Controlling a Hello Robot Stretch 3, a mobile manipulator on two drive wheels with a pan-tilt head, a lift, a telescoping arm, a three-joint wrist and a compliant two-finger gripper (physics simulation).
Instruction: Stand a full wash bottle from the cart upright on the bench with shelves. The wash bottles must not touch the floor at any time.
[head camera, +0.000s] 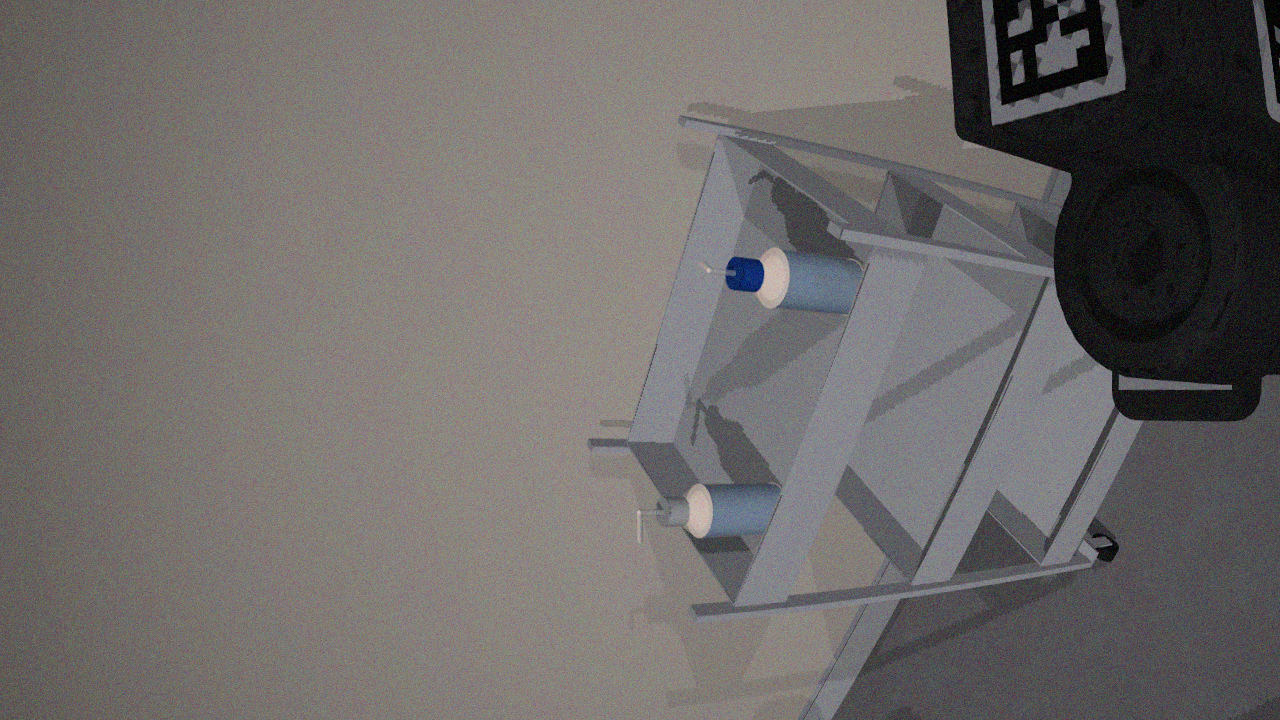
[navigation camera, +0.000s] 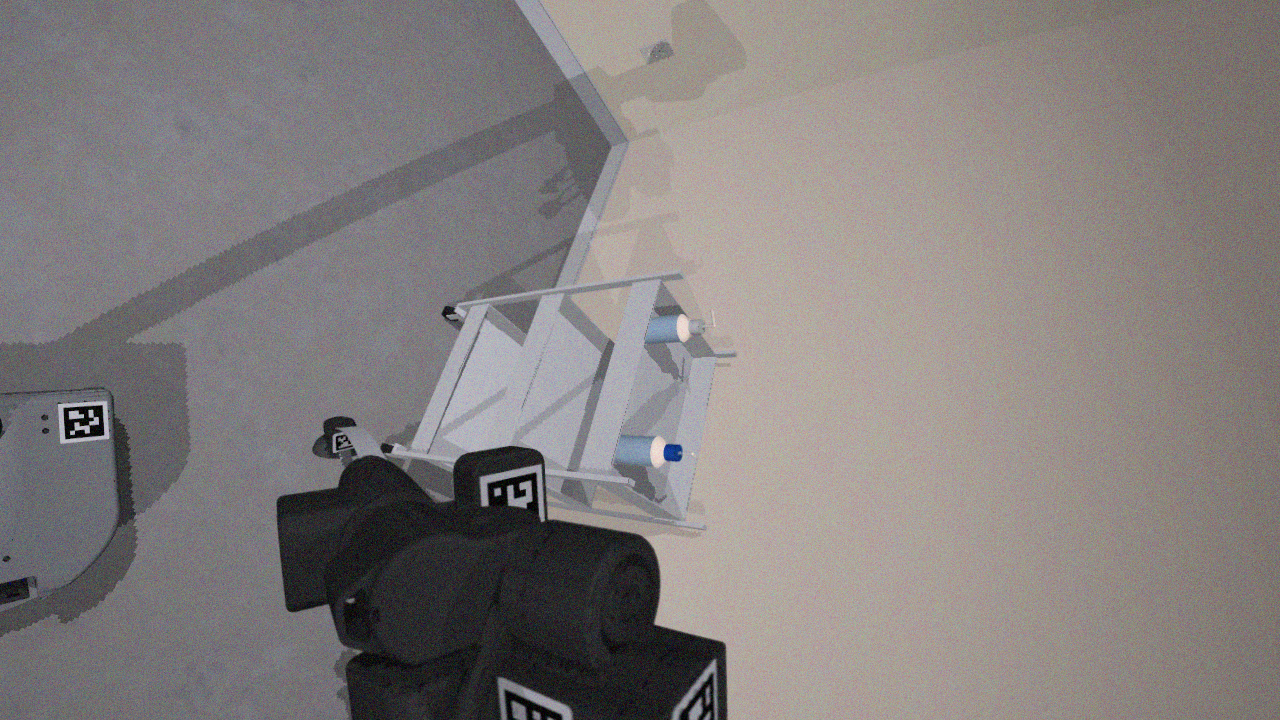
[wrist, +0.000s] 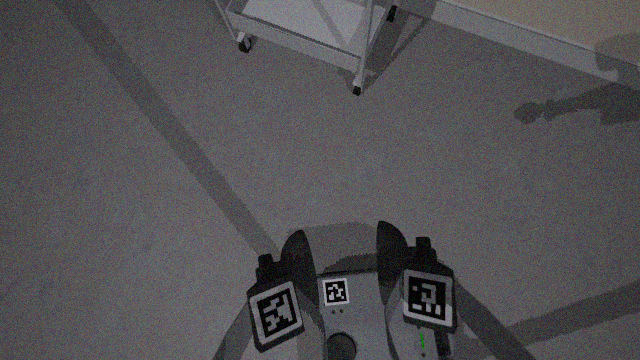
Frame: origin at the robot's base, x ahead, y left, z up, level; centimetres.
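Seen in the pictures: gripper, fingertip midpoint: (navigation camera: 338, 467) (wrist: 343, 252); robot's base, link origin: (wrist: 341, 333).
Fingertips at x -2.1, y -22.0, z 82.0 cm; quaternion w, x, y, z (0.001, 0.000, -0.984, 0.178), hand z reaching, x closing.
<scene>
Pixels of each thing's top centre, then the offset from my fingertips to it.
- blue-capped bottle, top centre: (head camera: 702, 268) (navigation camera: 695, 454) dx -10.2, dy -63.6, dz +1.7 cm
- grey-capped bottle, top centre: (head camera: 634, 518) (navigation camera: 716, 322) dx +14.8, dy -76.1, dz +1.7 cm
The grey cart (head camera: 838, 402) (navigation camera: 619, 385) (wrist: 300, 42) shows turned sideways in the head and navigation views, and its lower part shows in the wrist view. Two light-blue wash bottles stand upright on its top shelf: a blue-capped bottle (head camera: 810, 282) (navigation camera: 637, 449) and a grey-capped bottle (head camera: 738, 508) (navigation camera: 665, 328). The cart's tray wall hides their bottoms, and I cannot tell how full they are. My gripper (wrist: 343, 252) is open and empty, over the floor beside the cart and apart from both bottles. The bench with shelves does not show.
A beige wall (head camera: 313, 358) (navigation camera: 984, 358) with a light skirting board (navigation camera: 581, 80) (wrist: 530, 40) stands behind the cart. My base (navigation camera: 53, 501) (wrist: 360, 330) is on the grey floor. My dark wrist (head camera: 1145, 255) (navigation camera: 501, 573) covers part of the cart.
</scene>
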